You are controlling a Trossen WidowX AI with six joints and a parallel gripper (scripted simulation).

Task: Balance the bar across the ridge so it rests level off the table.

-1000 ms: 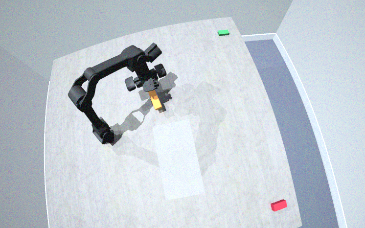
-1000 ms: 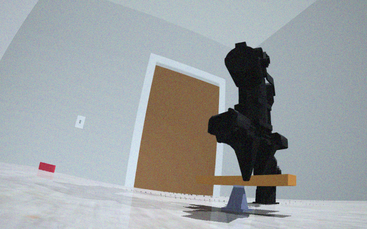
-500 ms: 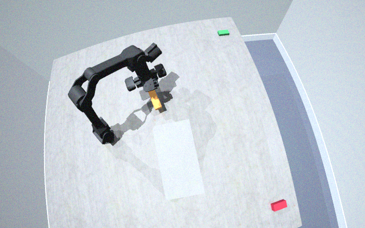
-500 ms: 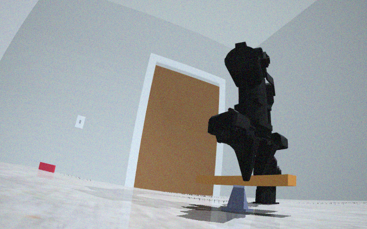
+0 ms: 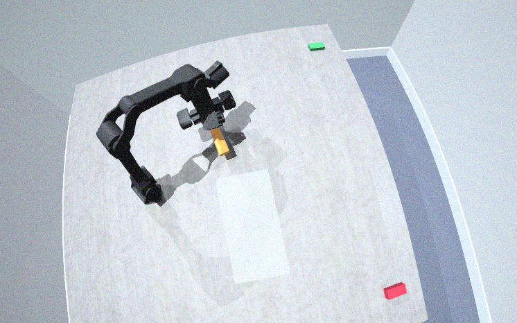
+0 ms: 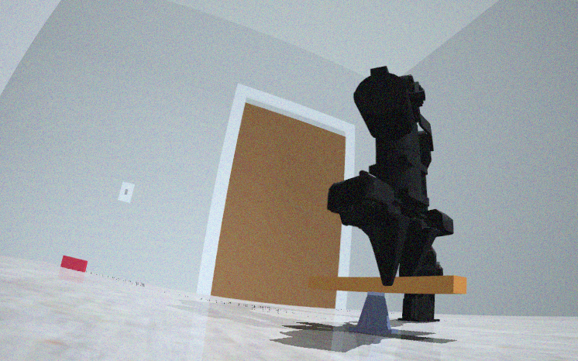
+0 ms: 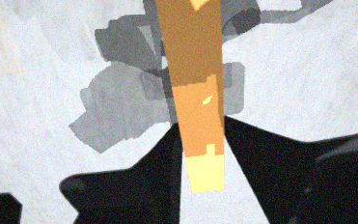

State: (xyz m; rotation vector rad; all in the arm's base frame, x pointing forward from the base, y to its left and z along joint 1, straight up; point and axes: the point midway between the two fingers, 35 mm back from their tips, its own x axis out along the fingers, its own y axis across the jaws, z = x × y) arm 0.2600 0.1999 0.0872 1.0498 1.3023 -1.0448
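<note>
My gripper tip is now 10 mm short of the orange bar and 30 mm to the left of it. Also, from my gripper tip: green block (480 mm ahead, 300 mm to the left, 40 mm below); then red block (480 mm ahead, 700 mm to the right, 40 mm below).
</note>
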